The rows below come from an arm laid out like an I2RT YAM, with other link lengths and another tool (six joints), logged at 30 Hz.
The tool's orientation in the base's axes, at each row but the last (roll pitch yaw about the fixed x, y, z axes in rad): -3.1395, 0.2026, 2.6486; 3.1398, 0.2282, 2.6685; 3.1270, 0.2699, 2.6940; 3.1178, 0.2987, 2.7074; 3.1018, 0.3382, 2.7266; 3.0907, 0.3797, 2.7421; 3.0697, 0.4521, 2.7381; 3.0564, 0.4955, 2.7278; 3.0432, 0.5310, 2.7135; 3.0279, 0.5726, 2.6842; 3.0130, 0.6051, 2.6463; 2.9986, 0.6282, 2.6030; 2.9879, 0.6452, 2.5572
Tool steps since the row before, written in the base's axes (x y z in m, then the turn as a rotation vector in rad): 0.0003, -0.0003, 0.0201, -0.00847, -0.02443, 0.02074; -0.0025, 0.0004, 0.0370, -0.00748, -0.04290, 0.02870; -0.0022, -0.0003, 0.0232, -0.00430, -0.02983, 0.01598; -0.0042, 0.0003, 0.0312, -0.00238, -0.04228, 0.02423; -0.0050, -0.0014, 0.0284, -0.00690, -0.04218, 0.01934; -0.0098, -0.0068, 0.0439, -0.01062, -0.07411, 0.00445; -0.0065, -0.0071, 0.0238, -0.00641, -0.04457, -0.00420; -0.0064, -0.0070, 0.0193, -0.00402, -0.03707, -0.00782; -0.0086, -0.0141, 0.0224, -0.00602, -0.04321, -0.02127; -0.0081, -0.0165, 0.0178, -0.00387, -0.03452, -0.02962; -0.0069, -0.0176, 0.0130, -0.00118, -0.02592, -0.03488; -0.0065, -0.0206, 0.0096, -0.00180, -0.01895, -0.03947; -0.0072, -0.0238, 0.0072, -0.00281, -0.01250, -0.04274
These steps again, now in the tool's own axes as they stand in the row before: -0.0044, -0.0002, -0.0196, -0.00819, -0.02557, -0.01944; -0.0060, -0.0007, -0.0366, -0.01905, -0.04155, -0.02511; -0.0044, -0.0009, -0.0229, -0.01297, -0.02856, -0.01341; -0.0054, -0.0008, -0.0310, -0.02207, -0.03891, -0.01949; -0.0056, -0.0022, -0.0282, -0.01650, -0.04076, -0.01633; -0.0103, -0.0079, -0.0436, -0.01933, -0.07246, -0.00076; -0.0075, -0.0074, -0.0234, -0.00860, -0.04403, 0.00570; -0.0065, -0.0074, -0.0191, -0.00616, -0.03647, 0.00915; -0.0096, -0.0143, -0.0218, 0.00003, -0.04403, 0.02043; -0.0097, -0.0166, -0.0169, 0.00615, -0.03602, 0.02736; -0.0093, -0.0174, -0.0117, 0.01056, -0.02767, 0.03182; -0.0097, -0.0201, -0.0078, 0.01658, -0.02225, 0.03391; -0.0100, -0.0233, -0.0051, 0.02206, -0.01748, 0.03462
